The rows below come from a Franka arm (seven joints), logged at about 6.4 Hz.
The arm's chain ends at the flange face. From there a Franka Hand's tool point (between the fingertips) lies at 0.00 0.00 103.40 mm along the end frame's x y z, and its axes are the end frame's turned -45 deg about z.
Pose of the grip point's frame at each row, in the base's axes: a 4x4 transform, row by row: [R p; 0 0 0 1], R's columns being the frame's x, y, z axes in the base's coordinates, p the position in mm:
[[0.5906, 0.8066, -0.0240, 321.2], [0.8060, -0.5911, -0.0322, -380.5], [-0.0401, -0.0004, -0.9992, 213.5], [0, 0, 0, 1]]
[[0.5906, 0.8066, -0.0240, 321.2], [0.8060, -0.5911, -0.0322, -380.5], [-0.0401, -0.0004, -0.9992, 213.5], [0, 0, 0, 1]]
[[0.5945, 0.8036, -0.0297, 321.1], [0.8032, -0.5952, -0.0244, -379.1], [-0.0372, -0.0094, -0.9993, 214.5], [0, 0, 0, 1]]
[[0.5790, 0.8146, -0.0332, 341.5], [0.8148, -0.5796, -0.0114, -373.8], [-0.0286, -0.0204, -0.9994, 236.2], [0, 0, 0, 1]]
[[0.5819, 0.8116, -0.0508, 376.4], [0.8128, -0.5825, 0.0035, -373.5], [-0.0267, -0.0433, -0.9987, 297.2], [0, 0, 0, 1]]
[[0.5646, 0.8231, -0.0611, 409.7], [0.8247, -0.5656, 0.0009, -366.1], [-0.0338, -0.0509, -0.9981, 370.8], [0, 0, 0, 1]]
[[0.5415, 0.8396, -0.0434, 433.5], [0.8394, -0.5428, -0.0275, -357.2], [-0.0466, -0.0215, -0.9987, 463.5], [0, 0, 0, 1]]
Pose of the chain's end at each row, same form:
[[0.9880, 0.1527, -0.0240, 323.7], [0.1520, -0.9879, -0.0322, -377.2], [-0.0286, 0.0281, -0.9992, 316.8], [0, 0, 0, 1]]
[[0.9880, 0.1527, -0.0240, 323.7], [0.1520, -0.9879, -0.0322, -377.2], [-0.0286, 0.0281, -0.9992, 316.8], [0, 0, 0, 1]]
[[0.9886, 0.1479, -0.0297, 324.2], [0.1471, -0.9888, -0.0244, -376.6], [-0.0330, 0.0197, -0.9993, 317.8], [0, 0, 0, 1]]
[[0.9854, 0.1666, -0.0332, 344.9], [0.1663, -0.9860, -0.0114, -372.6], [-0.0346, 0.0058, -0.9994, 339.5], [0, 0, 0, 1]]
[[0.9854, 0.1624, -0.0508, 381.7], [0.1628, -0.9866, 0.0035, -373.9], [-0.0495, -0.0117, -0.9987, 400.5], [0, 0, 0, 1]]
[[0.9813, 0.1828, -0.0611, 416.0], [0.1832, -0.9831, 0.0009, -366.2], [-0.0599, -0.0121, -0.9981, 474.0], [0, 0, 0, 1]]
[[0.9766, 0.2108, -0.0434, 438.0], [0.2097, -0.9774, -0.0275, -354.4], [-0.0482, 0.0177, -0.9987, 566.8], [0, 0, 0, 1]]

